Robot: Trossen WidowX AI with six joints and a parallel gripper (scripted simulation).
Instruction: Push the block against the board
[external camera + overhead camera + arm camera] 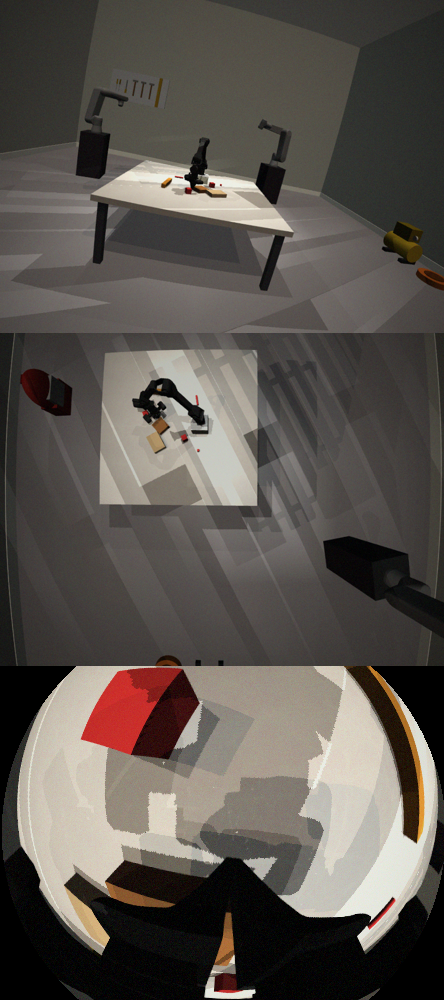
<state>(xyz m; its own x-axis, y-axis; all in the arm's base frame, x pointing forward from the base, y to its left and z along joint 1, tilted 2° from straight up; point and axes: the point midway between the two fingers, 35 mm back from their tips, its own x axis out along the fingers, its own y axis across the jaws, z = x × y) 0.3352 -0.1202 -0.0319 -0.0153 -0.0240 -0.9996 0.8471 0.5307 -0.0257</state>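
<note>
My gripper tip is now 10 mm past the orange square block, 80 mm to the right of it and 10 mm below it. Round my gripper tip: tan board (50 mm ahead, 200 mm to the left, 10 mm above); orange bar (60 mm behind, 200 mm to the right, 10 mm above); thin red bar (330 mm behind, 80 mm to the right).
</note>
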